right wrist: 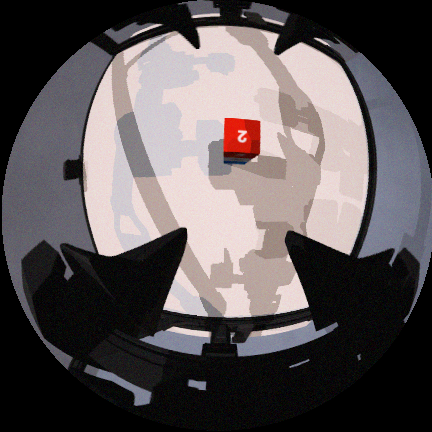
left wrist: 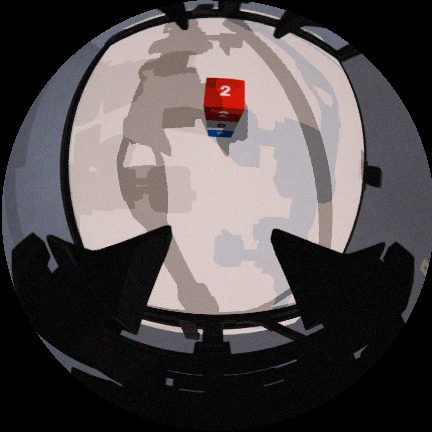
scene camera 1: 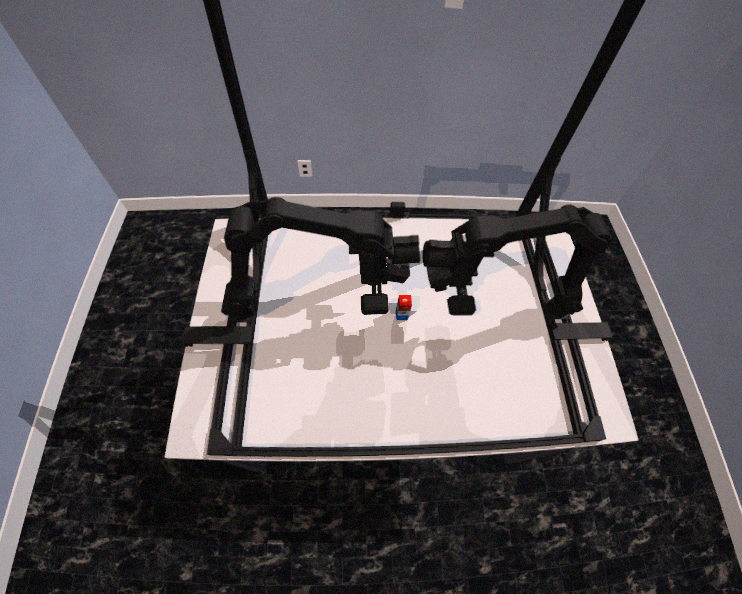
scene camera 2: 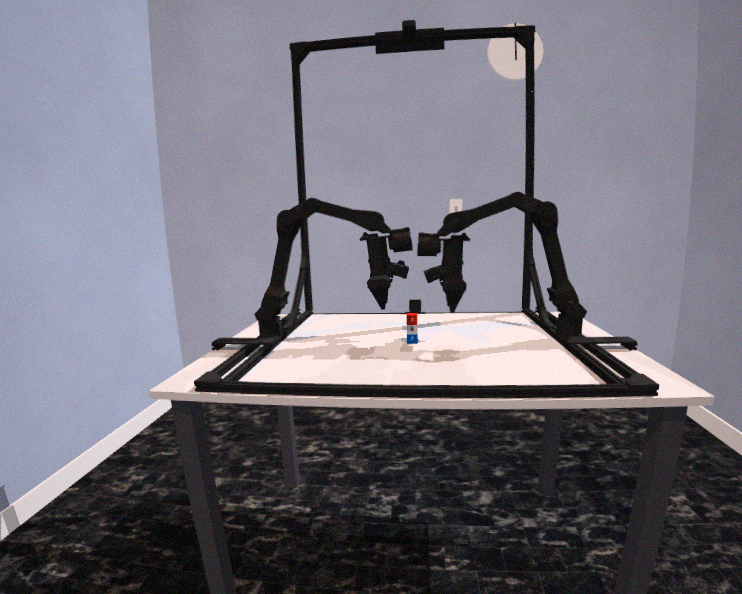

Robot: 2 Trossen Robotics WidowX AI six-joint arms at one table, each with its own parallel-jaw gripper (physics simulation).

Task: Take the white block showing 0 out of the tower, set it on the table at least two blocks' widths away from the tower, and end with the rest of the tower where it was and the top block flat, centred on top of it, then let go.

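Pixels of known places: left gripper, fingertip midpoint: (right wrist: 237,46) (left wrist: 222,232) (scene camera 1: 448,296) (scene camera 2: 450,309); right gripper, fingertip midpoint: (right wrist: 237,234) (scene camera 1: 374,294) (scene camera 2: 384,306); left arm's base at its link origin: (left wrist: 212,324) (scene camera 1: 557,309) (scene camera 2: 569,334); right arm's base at its link origin: (right wrist: 220,327) (scene camera 1: 242,311) (scene camera 2: 270,335).
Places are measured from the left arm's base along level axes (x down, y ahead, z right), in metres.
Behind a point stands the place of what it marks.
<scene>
The tower stands upright near the table's middle. Its red top block (scene camera 1: 404,300) {y 0.470, x -0.067, z -0.004 m} (scene camera 2: 412,318) {y 0.466, x -0.058, z -0.018 m} (left wrist: 225,94) {y 0.464, x -0.067, z -0.002 m} (right wrist: 242,136) {y 0.470, x -0.067, z -0.003 m} shows 2. The white block (scene camera 2: 412,329) {y 0.466, x -0.025, z -0.019 m} (left wrist: 221,125) {y 0.452, x -0.025, z -0.002 m} showing 0 is between the red block and the blue bottom block (scene camera 1: 402,315) (scene camera 2: 412,338) {y 0.467, x 0.003, z -0.018 m} (left wrist: 220,133) {y 0.452, x 0.005, z -0.002 m} (right wrist: 235,161) {y 0.483, x 0.002, z -0.004 m}, which shows 7. My left gripper (scene camera 2: 453,309) {y 0.353, x -0.080, z 0.001 m} (left wrist: 222,232) {y 0.353, x -0.080, z 0.001 m} points down, open and empty, above and to the right of the tower in both scene views. My right gripper (scene camera 2: 383,307) {y 0.549, x -0.091, z 0.000 m} (right wrist: 237,234) {y 0.549, x -0.091, z 0.000 m} points down, open and empty, above and to the left of the tower.
The white table (scene camera 1: 402,421) {y 0.485, x 0.019, z -0.300 m} (scene camera 2: 433,377) {y 0.417, x 0.019, z -0.273 m} is bordered by a black frame (scene camera 1: 396,450) {y 0.506, x 0.005, z -0.371 m} (scene camera 2: 427,389) {y 0.434, x 0.001, z -0.379 m} with tall posts at the back. The two forearms reach inward, and their wrists are close together above the tower's level. Arm shadows lie across the table.
</scene>
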